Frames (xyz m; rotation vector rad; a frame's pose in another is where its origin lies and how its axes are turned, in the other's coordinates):
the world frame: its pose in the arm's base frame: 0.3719 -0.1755 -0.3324 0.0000 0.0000 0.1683
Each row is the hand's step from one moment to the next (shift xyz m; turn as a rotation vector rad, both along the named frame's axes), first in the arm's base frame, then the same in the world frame.
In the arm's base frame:
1: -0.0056 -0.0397 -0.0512 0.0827 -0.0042 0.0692
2: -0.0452 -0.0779 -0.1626 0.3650 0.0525 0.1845
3: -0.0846 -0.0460 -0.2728 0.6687 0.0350 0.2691
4: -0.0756 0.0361 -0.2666 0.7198 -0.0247 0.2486
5: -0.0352 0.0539 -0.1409 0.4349 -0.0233 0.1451
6: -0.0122 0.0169 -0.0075 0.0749 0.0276 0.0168
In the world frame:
1: -0.0122 -0.0382 -0.0512 0.0808 -0.0180 0.0692
2: -0.0576 -0.0692 -0.1626 0.3686 -0.0094 0.1845
3: -0.0911 -0.0312 -0.2728 0.6651 -0.0775 0.2691
4: -0.0685 0.0483 -0.2666 0.7055 -0.1449 0.2486
5: -0.0257 0.0590 -0.1409 0.4249 -0.0958 0.1451
6: -0.0092 0.0187 -0.0075 0.0785 0.0147 0.0168

